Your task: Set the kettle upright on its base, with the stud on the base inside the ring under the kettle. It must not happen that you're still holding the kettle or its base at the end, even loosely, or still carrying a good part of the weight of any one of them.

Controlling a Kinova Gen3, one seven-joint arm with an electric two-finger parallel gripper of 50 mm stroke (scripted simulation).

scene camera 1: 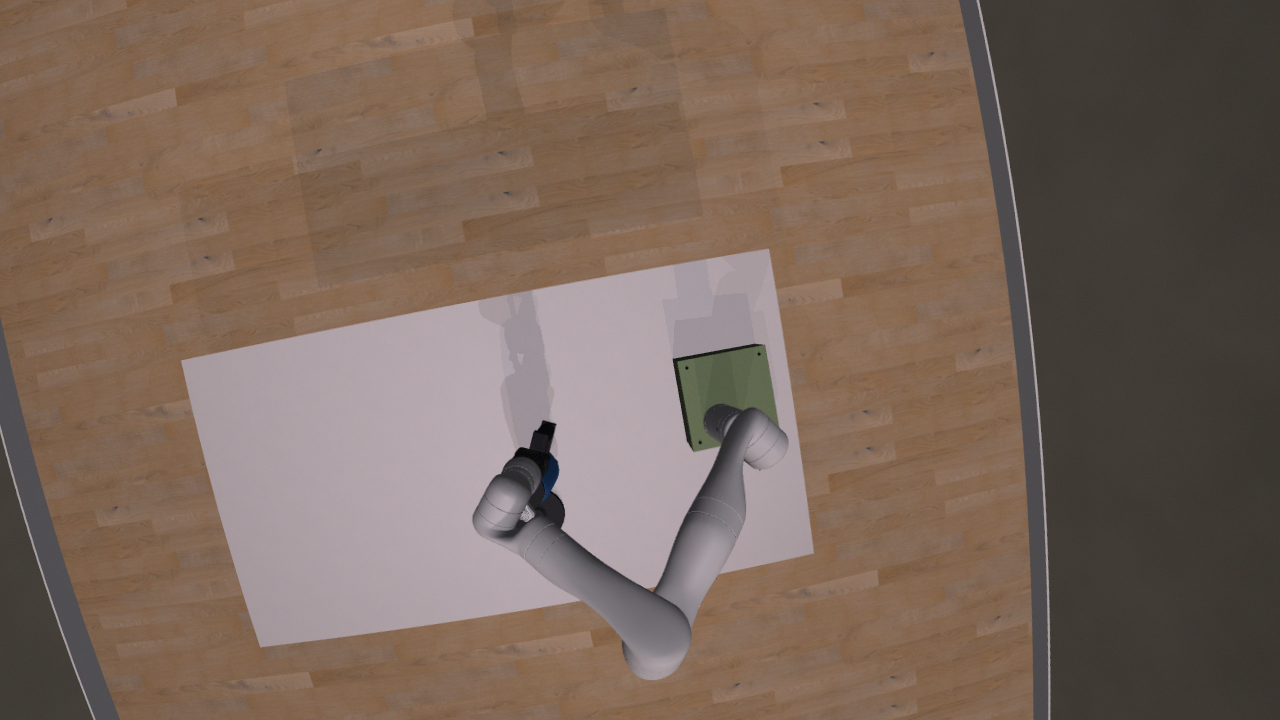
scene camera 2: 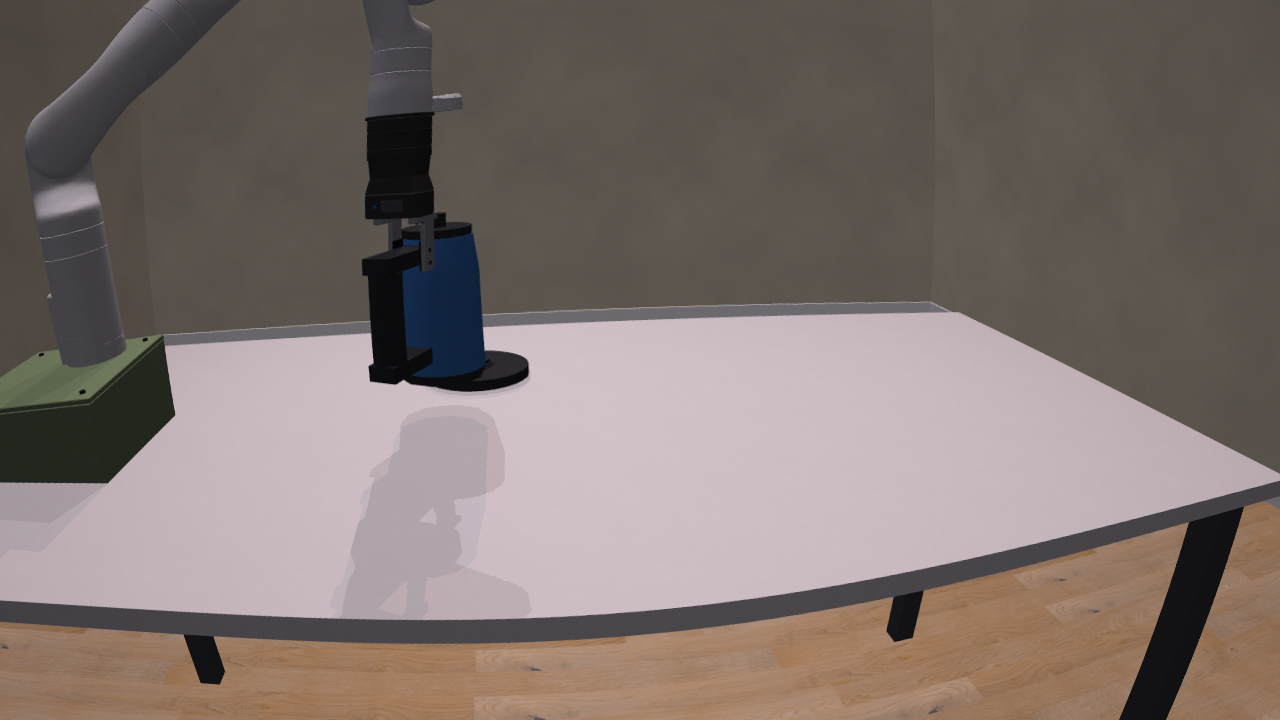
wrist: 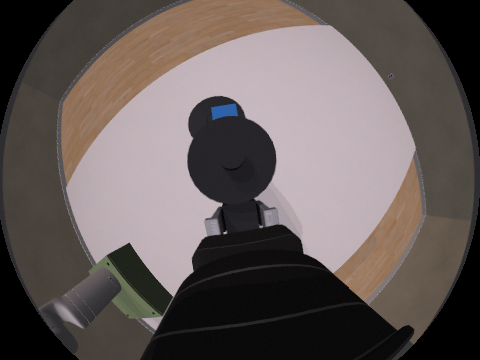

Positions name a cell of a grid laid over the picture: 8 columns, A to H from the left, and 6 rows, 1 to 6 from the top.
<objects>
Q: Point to a round black base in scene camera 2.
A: At D4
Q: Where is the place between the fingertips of my gripper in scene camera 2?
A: At C3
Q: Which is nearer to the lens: the blue kettle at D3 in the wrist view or the round black base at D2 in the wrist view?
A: The blue kettle.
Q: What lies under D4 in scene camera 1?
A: A blue kettle.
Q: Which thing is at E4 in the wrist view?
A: My gripper.
</objects>
